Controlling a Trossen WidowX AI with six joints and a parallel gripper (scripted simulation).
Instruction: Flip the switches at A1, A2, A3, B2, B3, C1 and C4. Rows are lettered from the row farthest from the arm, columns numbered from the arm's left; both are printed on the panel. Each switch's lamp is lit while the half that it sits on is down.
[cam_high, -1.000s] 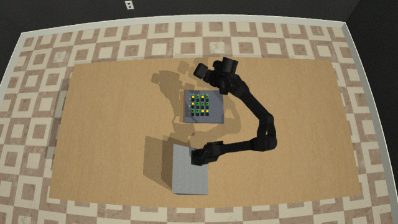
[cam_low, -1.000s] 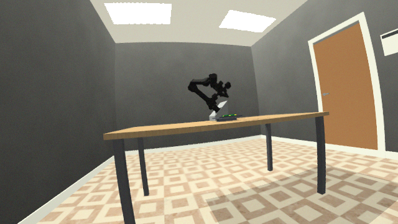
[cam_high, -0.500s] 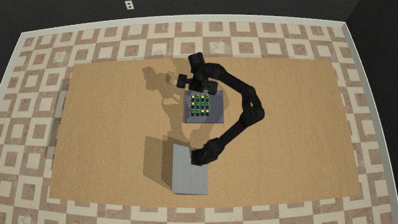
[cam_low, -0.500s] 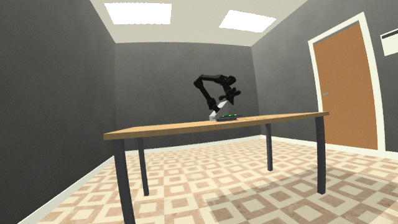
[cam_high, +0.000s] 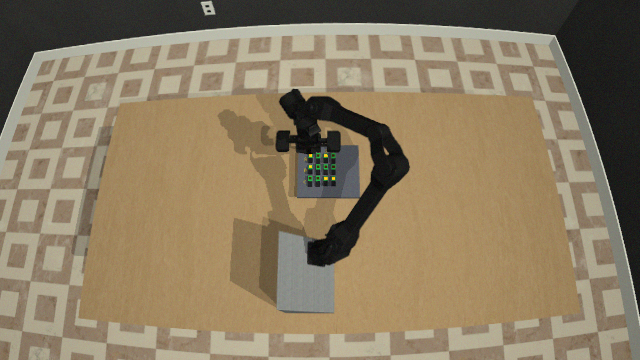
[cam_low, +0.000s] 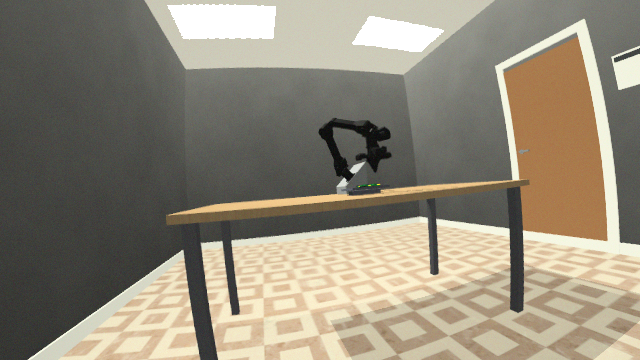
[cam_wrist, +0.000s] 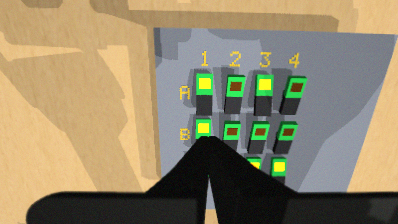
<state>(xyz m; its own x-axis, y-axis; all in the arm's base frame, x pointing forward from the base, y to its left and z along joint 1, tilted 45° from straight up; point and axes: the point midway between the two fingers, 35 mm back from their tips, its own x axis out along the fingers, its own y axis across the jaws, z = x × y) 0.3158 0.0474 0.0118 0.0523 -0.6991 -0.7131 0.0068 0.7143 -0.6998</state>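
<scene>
Right now my hand is 10 mm short of the switch A1 and 100 mm above it. The rest, counted from my hand: switch B1 (30 mm behind, 100 mm below); switch A2 (10 mm ahead, 30 mm to the right, 100 mm below); switch B2 (30 mm behind, 30 mm to the right, 100 mm below).
</scene>
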